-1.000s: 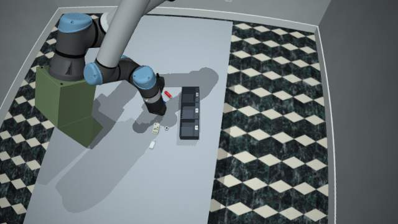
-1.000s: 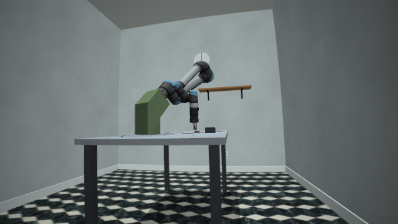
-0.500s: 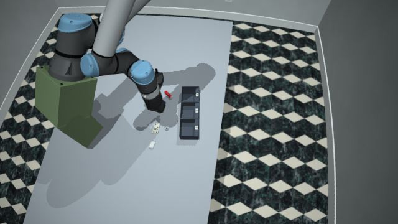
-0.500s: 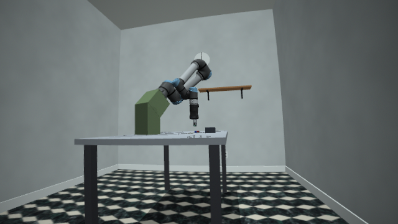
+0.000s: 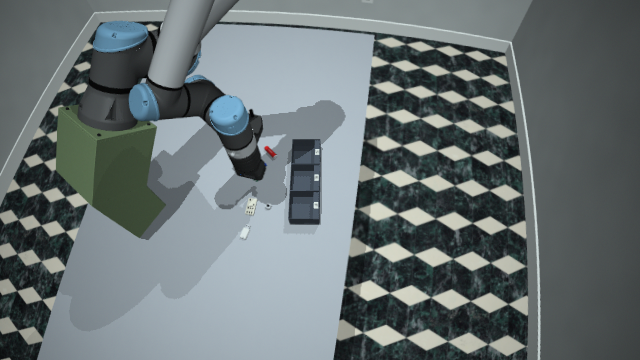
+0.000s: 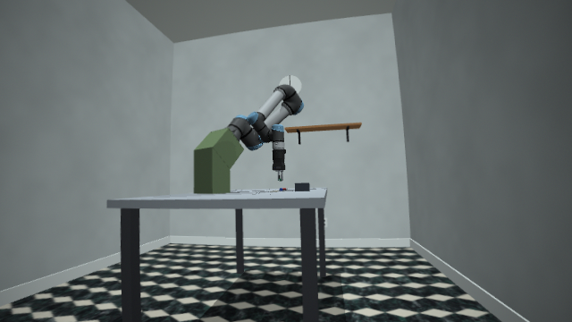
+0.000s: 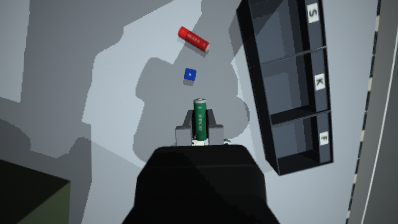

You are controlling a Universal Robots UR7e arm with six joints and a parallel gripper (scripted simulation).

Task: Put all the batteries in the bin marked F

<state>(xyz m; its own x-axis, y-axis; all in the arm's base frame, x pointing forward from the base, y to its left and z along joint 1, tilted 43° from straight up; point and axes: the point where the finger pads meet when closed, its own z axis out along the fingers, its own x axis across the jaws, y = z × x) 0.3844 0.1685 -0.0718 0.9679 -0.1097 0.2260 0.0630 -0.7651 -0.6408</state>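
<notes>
The red battery is 1 cm behind my hand, 10 cm to the left of it and 8 cm below it. Round my hand: green battery 1 cm below; blue die 2 cm behind, 5 cm to the left, 7 cm below; ring-shaped part 5 cm ahead, 6 cm to the right, 8 cm below.
</notes>
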